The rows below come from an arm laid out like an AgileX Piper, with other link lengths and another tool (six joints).
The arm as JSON. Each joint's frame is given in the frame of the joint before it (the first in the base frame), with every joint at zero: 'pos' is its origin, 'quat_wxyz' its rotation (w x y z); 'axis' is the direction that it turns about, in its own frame. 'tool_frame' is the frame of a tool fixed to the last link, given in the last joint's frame.
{
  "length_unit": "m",
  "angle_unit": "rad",
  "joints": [
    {
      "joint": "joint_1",
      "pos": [
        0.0,
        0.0,
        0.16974
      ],
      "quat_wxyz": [
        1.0,
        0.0,
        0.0,
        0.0
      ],
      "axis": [
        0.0,
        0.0,
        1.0
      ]
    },
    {
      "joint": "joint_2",
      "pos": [
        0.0,
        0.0,
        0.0
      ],
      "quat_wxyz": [
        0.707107,
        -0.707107,
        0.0,
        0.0
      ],
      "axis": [
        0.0,
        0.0,
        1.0
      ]
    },
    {
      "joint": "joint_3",
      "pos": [
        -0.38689,
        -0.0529,
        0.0
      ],
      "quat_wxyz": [
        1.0,
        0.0,
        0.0,
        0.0
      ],
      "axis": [
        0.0,
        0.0,
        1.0
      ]
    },
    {
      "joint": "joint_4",
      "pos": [
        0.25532,
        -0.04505,
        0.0
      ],
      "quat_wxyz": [
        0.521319,
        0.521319,
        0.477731,
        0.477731
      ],
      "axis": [
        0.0,
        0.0,
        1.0
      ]
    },
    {
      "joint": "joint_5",
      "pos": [
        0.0,
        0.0,
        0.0
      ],
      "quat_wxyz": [
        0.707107,
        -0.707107,
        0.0,
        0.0
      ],
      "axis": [
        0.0,
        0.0,
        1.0
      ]
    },
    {
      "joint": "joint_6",
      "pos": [
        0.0,
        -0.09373,
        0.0
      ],
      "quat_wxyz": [
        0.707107,
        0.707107,
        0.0,
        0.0
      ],
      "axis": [
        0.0,
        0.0,
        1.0
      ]
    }
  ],
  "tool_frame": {
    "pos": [
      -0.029,
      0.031,
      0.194
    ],
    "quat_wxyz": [
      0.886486,
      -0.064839,
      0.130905,
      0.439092
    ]
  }
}
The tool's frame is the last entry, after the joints.
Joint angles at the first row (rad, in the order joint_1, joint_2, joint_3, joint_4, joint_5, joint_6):
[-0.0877, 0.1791, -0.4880, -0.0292, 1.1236, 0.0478]
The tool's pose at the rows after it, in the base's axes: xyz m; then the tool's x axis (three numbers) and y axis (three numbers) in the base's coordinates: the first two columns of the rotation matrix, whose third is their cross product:
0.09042, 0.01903, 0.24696, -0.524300, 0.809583, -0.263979, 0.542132, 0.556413, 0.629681
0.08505, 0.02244, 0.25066, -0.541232, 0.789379, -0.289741, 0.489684, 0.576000, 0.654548
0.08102, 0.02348, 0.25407, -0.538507, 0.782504, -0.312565, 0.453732, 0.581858, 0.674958
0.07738, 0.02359, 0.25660, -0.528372, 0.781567, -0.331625, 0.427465, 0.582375, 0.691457
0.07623, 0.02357, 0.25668, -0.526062, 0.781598, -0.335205, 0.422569, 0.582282, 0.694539
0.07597, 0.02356, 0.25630, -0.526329, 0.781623, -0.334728, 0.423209, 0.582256, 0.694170
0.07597, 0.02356, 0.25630, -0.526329, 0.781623, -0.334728, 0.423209, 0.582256, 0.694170
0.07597, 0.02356, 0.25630, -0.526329, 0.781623, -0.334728, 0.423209, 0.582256, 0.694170
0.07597, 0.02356, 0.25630, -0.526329, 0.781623, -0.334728, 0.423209, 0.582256, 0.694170
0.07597, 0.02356, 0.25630, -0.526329, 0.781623, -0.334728, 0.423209, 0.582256, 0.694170
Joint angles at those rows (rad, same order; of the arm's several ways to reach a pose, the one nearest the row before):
[-0.0367, 0.1248, -0.4880, -0.0291, 1.1236, 0.0496]
[0.0019, 0.0732, -0.4880, -0.0292, 1.1270, 0.0506]
[0.0148, 0.0295, -0.4880, -0.0292, 1.1279, 0.0506]
[0.0170, -0.0093, -0.4880, -0.0292, 1.1300, 0.0506]
[0.0171, -0.0189, -0.4880, -0.0292, 1.1326, 0.0506]
[0.0171, -0.0196, -0.4880, -0.0292, 1.1342, 0.0506]
[0.0171, -0.0196, -0.4880, -0.0292, 1.1342, 0.0506]
[0.0171, -0.0196, -0.4880, -0.0292, 1.1342, 0.0506]
[0.0171, -0.0196, -0.4880, -0.0292, 1.1342, 0.0506]
[0.0171, -0.0196, -0.4880, -0.0292, 1.1342, 0.0506]

